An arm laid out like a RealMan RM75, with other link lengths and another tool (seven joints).
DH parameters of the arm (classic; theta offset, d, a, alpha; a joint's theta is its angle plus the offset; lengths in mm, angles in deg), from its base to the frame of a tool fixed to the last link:
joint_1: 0 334.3 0 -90
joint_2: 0 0 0 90
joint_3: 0 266.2 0 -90
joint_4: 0 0 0 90
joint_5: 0 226.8 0 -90
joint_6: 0 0 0 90
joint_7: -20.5 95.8 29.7 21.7
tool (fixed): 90 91.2 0 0
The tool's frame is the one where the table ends.
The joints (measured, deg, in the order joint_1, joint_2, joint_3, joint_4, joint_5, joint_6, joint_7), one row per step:
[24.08 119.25 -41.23 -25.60 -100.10 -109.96 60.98]
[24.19 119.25 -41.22 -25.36 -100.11 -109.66 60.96]
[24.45 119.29 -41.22 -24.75 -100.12 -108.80 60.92]
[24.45 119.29 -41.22 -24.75 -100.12 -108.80 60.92]
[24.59 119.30 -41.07 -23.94 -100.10 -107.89 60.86]
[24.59 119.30 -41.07 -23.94 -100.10 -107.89 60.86]
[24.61 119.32 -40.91 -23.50 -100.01 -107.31 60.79]
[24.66 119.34 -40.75 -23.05 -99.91 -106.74 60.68]
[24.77 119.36 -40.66 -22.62 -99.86 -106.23 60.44]
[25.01 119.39 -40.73 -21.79 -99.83 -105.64 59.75]
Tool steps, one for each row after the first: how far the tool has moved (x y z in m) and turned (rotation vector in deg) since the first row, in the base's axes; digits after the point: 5 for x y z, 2 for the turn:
[0.00024 0.00066 -0.00089 -0.01 -0.06 -0.23]
[0.00095 0.00232 -0.00353 -0.05 -0.23 -0.88]
[0.00095 0.00232 -0.00353 -0.05 -0.23 -0.88]
[0.00282 0.00342 -0.00612 -0.03 -0.29 -1.87]
[0.00282 0.00342 -0.00612 -0.03 -0.29 -1.87]
[0.00426 0.00420 -0.00728 0.16 -0.29 -2.55]
[0.00549 0.00508 -0.00842 0.36 -0.29 -3.18]
[0.00619 0.00597 -0.00970 0.56 -0.35 -3.58]
[0.00627 0.00648 -0.01253 0.72 -0.42 -3.76]

